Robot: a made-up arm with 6 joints. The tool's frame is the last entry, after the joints. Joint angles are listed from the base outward. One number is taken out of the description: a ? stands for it. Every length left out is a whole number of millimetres.
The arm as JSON. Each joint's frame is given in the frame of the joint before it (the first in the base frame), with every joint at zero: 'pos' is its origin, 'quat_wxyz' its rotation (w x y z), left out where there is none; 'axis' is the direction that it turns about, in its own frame. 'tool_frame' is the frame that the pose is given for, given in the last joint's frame.
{
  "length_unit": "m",
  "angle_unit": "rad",
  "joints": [
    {
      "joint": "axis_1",
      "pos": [
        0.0,
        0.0,
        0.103
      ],
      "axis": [
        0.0,
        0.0,
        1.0
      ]
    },
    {
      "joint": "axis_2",
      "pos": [
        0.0,
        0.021,
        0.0
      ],
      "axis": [
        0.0,
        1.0,
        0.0
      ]
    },
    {
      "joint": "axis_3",
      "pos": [
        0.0,
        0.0,
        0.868
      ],
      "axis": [
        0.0,
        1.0,
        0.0
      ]
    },
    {
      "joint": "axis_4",
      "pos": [
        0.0,
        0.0,
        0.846
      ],
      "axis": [
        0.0,
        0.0,
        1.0
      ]
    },
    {
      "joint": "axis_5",
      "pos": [
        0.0,
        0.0,
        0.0
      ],
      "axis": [
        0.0,
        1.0,
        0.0
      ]
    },
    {
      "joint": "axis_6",
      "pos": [
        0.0,
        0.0,
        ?
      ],
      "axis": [
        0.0,
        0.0,
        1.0
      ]
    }
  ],
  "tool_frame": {
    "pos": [
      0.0,
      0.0,
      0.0
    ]
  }
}
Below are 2 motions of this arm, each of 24 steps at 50 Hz.
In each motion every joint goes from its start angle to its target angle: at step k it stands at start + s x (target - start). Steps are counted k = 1, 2, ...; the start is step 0. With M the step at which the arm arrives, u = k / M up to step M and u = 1 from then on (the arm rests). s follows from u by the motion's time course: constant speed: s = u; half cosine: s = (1 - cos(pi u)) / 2; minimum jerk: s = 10 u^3 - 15 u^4 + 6 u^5.
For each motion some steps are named. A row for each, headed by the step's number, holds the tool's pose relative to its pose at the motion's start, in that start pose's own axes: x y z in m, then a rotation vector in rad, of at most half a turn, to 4 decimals.
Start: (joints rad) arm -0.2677 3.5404 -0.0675 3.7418 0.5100 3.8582
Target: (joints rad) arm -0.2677 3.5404 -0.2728 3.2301 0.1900 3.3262
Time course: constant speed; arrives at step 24
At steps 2, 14, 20, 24:
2: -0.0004 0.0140 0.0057 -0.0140 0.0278 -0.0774
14: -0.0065 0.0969 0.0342 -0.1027 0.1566 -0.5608
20: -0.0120 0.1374 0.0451 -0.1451 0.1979 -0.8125
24: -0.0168 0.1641 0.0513 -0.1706 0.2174 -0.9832

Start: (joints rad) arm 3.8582 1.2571 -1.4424 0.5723 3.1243 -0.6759
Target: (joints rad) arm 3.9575 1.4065 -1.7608 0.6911 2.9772 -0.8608
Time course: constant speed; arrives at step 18
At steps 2, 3, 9, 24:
2: -0.0037 0.0141 0.0142 0.0271 -0.0207 -0.0448
3: -0.0055 0.0213 0.0214 0.0408 -0.0310 -0.0672
9: -0.0145 0.0658 0.0657 0.1235 -0.0906 -0.2020
24: -0.0228 0.1366 0.1356 0.2510 -0.1747 -0.4046

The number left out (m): 0.075
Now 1 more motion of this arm.
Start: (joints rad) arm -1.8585 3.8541 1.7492 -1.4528 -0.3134 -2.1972
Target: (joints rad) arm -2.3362 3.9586 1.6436 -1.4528 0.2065 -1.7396
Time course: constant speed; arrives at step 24
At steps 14, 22, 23, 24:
14: 0.1047 -0.2640 0.1139 -0.0867 -0.1085 0.0560
22: 0.1430 -0.4350 0.1531 -0.1576 -0.1316 0.0814
23: 0.1465 -0.4571 0.1566 -0.1671 -0.1323 0.0844
24: 0.1497 -0.4794 0.1598 -0.1767 -0.1324 0.0874

